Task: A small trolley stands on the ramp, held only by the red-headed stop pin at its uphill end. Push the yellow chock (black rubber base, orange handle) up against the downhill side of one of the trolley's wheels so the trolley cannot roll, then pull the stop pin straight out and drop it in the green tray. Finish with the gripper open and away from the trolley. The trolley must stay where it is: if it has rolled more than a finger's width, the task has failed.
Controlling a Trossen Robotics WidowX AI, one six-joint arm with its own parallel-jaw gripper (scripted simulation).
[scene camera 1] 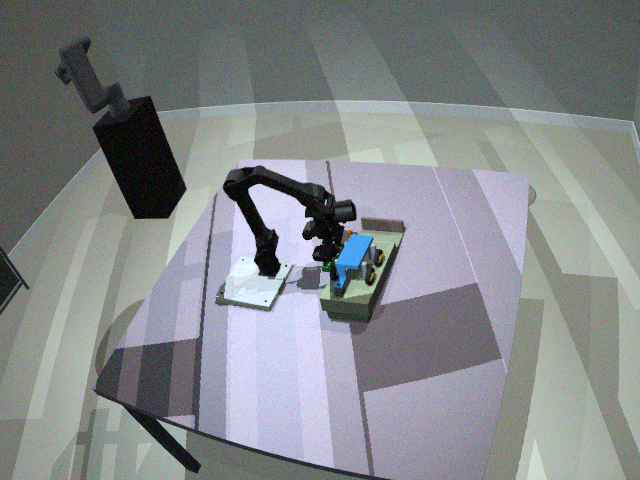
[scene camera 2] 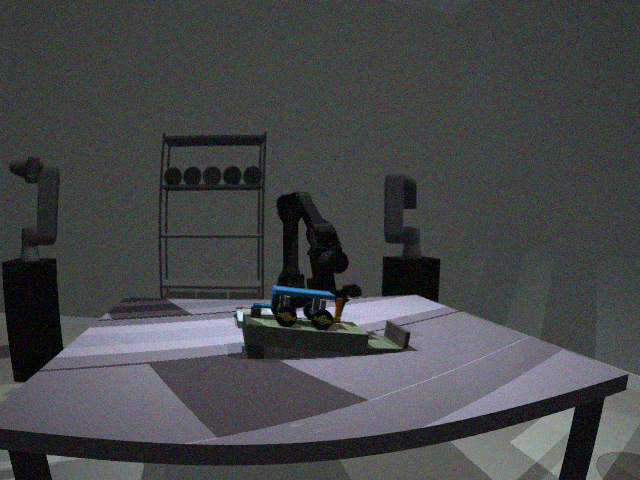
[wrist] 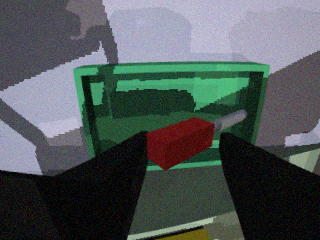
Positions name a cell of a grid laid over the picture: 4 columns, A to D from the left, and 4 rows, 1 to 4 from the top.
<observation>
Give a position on a blue trolley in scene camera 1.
At C3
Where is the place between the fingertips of my gripper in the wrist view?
C3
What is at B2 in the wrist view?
A green tray.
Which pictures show my gripper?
Scene camera 1, scene camera 2 and the wrist view: all of them.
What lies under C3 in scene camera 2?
A ramp.
</observation>
